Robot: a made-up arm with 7 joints. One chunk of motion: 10 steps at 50 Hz.
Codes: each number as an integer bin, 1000 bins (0 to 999) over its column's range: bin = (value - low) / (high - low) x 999, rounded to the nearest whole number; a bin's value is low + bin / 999 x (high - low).
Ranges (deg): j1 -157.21..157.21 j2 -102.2..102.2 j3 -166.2..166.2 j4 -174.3..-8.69 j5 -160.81..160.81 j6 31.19..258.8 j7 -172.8..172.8
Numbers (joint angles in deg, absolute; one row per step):
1: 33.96 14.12 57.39 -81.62 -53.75 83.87 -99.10
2: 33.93 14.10 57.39 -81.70 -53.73 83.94 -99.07
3: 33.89 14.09 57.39 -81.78 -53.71 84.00 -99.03
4: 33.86 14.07 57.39 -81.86 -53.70 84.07 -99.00
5: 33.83 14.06 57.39 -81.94 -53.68 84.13 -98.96
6: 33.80 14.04 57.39 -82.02 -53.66 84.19 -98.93
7: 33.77 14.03 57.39 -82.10 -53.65 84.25 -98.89
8: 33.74 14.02 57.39 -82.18 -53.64 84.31 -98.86
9: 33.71 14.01 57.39 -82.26 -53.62 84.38 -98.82
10: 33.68 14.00 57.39 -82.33 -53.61 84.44 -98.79
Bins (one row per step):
1: 607 569 672 559 333 231 213
2: 607 568 672 559 333 232 213
3: 607 568 672 558 333 232 213
4: 607 568 672 558 333 232 213
5: 607 568 672 557 333 232 213
6: 607 568 672 557 333 233 214
7: 607 568 672 556 333 233 214
8: 607 568 672 556 333 233 214
9: 607 568 672 555 333 233 214
10: 607 568 672 555 333 234 214

